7 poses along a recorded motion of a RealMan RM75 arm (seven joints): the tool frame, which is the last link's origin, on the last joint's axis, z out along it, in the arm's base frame.
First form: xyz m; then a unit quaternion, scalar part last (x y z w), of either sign.
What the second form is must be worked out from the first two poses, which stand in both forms.
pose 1, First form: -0.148 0.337 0.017 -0.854 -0.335 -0.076 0.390
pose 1, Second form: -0.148 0.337 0.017 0.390 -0.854 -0.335 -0.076
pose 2, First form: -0.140 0.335 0.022 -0.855 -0.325 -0.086 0.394
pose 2, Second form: -0.140 0.335 0.022 0.394 -0.855 -0.325 -0.086
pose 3, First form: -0.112 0.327 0.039 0.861 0.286 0.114 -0.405
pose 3, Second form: -0.112 0.327 0.039 0.405 -0.861 -0.286 -0.114
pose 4, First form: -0.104 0.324 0.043 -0.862 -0.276 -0.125 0.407
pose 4, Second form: -0.104 0.324 0.043 0.407 -0.862 -0.276 -0.125
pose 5, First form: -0.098 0.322 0.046 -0.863 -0.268 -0.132 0.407
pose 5, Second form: -0.098 0.322 0.046 0.407 -0.863 -0.268 -0.132
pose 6, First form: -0.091 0.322 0.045 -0.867 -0.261 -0.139 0.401
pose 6, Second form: -0.091 0.322 0.045 0.401 -0.867 -0.261 -0.139
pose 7, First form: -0.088 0.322 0.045 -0.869 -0.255 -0.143 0.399
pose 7, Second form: -0.088 0.322 0.045 0.399 -0.869 -0.255 -0.143
